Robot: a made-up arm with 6 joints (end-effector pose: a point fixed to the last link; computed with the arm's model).
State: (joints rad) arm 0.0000 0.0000 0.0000 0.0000 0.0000 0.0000
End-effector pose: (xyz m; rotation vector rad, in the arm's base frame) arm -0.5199 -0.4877 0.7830 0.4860 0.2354 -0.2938
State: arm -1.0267 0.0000 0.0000 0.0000 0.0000 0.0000
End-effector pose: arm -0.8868 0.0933 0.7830 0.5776 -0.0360 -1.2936
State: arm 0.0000 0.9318 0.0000 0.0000 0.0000 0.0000
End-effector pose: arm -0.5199 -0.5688 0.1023 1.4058 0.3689 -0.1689
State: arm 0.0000 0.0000 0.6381 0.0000 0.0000 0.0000
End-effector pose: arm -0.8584 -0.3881 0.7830 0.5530 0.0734 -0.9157
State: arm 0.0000 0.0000 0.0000 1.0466 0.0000 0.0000
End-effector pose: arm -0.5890 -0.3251 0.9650 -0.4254 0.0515 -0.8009
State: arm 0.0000 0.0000 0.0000 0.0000 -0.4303 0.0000
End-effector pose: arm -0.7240 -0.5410 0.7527 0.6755 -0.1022 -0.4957
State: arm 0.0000 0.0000 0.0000 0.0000 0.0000 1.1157
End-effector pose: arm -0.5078 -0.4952 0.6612 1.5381 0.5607 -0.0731
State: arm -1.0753 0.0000 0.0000 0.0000 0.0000 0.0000
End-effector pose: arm -0.8877 0.1273 0.7830 0.5798 -0.0503 -1.3408
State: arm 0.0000 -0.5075 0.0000 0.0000 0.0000 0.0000
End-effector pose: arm -0.5199 -0.2030 1.0393 -0.0156 0.1526 -0.3400
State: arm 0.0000 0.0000 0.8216 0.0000 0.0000 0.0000
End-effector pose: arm -0.9375 -0.3219 0.7830 0.5662 0.0228 -1.0943
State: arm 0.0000 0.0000 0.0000 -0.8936 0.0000 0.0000
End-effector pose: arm -0.4268 -0.4292 0.5933 1.2296 0.3645 0.2057
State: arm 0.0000 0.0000 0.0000 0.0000 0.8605 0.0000
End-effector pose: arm -0.2208 -0.2293 0.6526 0.0692 0.8751 0.1294
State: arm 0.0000 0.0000 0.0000 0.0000 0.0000 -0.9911
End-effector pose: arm -0.5370 -0.3896 0.8302 -0.4541 -0.0700 -0.4230
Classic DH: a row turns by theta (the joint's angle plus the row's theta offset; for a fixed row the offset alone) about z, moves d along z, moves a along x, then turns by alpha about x. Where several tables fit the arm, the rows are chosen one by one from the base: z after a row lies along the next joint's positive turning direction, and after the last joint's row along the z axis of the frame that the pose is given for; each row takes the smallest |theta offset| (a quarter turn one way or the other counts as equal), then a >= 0, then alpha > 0; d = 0 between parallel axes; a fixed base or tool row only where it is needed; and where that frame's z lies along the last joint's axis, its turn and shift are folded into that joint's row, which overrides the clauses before.
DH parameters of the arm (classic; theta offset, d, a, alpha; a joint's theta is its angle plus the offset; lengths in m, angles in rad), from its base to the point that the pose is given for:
base (fixed): -0.5982 0 -0.2276 0
joint 1: -0.9726 0.3621 -0.0205 -1.5708
joint 2: 0 -0.3503 0.0742 -1.5708
joint 3: 0.0923 -0.3505 0.3067 -1.1393
joint 4: 0.6954 0.2131 -0.1806 -1.5524
joint 5: 0.3882 -0.1059 0.3668 -1.6967
joint 6: 1.3194 0.1168 0.0454 1.4052
tool (fixed): 1.0702 0.1081 0 0

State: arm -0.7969 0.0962 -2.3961 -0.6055 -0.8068 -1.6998
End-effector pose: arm 0.0191 0.0783 0.6379 -0.0328 -0.3816 0.4755
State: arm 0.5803 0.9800 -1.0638 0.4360 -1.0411 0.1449
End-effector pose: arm 0.0850 -0.5203 -0.0712 1.9600 0.0679 0.4738
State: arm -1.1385 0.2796 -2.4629 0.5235 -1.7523 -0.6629
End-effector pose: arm -0.2270 -0.2748 0.4063 1.0524 -1.0986 -0.2961
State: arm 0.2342 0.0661 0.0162 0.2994 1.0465 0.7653
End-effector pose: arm -0.1229 -0.3156 0.4964 0.3812 1.4183 -0.0834
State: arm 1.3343 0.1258 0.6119 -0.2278 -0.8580 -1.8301
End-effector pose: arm -0.0962 -0.7807 0.6489 -0.5630 -0.3714 -0.5798
